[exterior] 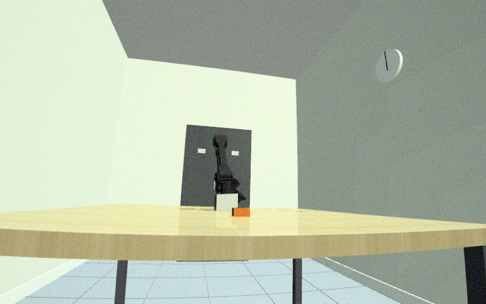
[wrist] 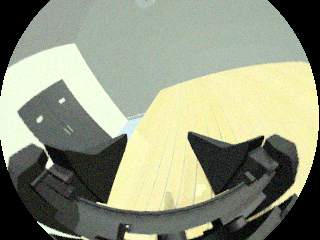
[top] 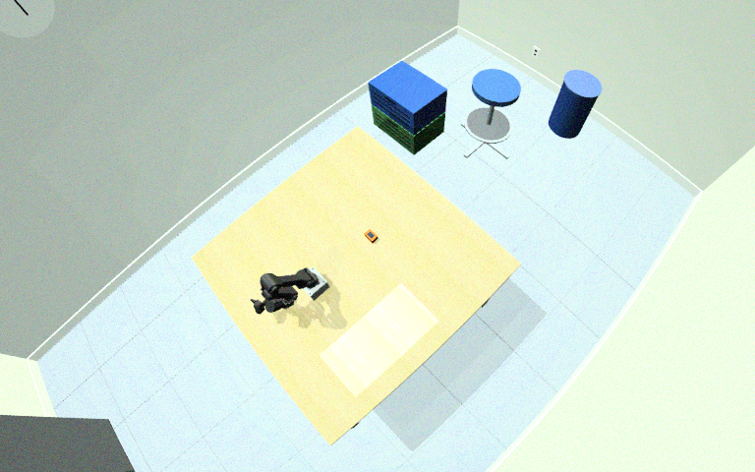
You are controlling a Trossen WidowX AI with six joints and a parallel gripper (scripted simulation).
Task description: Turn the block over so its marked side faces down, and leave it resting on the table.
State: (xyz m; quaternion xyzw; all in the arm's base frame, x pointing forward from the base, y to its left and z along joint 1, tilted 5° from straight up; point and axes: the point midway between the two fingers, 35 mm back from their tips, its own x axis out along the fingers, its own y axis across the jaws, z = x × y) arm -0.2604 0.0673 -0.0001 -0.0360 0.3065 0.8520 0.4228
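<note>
My gripper tip is 67 cm short of the orange block, 1 cm to the left of it and 6 cm above it.
</note>
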